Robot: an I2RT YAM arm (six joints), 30 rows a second.
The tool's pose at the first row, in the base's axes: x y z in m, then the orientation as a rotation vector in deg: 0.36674, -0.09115, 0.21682, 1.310, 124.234, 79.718
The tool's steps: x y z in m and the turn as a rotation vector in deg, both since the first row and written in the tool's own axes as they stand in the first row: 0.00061, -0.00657, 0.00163, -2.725, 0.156, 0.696; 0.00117, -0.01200, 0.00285, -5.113, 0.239, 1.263; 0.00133, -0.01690, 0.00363, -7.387, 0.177, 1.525; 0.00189, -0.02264, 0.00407, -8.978, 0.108, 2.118; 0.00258, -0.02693, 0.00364, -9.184, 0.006, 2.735; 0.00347, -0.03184, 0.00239, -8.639, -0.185, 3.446; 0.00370, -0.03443, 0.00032, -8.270, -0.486, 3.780; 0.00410, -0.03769, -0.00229, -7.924, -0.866, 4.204; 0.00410, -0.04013, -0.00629, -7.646, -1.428, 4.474; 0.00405, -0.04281, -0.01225, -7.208, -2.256, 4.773; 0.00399, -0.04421, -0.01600, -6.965, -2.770, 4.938; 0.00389, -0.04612, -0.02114, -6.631, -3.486, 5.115; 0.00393, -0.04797, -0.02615, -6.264, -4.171, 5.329; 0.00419, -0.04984, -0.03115, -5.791, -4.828, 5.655; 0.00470, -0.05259, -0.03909, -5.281, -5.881, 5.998
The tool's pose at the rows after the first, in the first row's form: 0.36878, -0.09264, 0.21051, 0.938, 122.608, 83.084; 0.37037, -0.09396, 0.20531, 0.602, 121.070, 85.968; 0.37194, -0.09553, 0.20087, 0.075, 119.374, 88.488; 0.37325, -0.09764, 0.19565, 0.171, 118.242, 90.460; 0.37365, -0.09977, 0.19186, 0.837, 118.149, 90.992; 0.37368, -0.10281, 0.18771, 1.953, 118.588, 90.766; 0.37325, -0.10567, 0.18606, 2.666, 118.708, 90.468; 0.37261, -0.10923, 0.18394, 3.523, 118.765, 90.217; 0.37144, -0.11369, 0.18310, 4.310, 118.583, 89.886; 0.36948, -0.11991, 0.18269, 5.366, 118.309, 89.311; 0.36820, -0.12370, 0.18269, 5.986, 118.109, 88.972; 0.36644, -0.12890, 0.18270, 6.787, 117.813, 88.474; 0.36462, -0.13392, 0.18266, 7.616, 117.571, 87.971; 0.36261, -0.13887, 0.18250, 8.586, 117.450, 87.427; 0.35929, -0.14660, 0.18239, 9.845, 117.026, 86.713
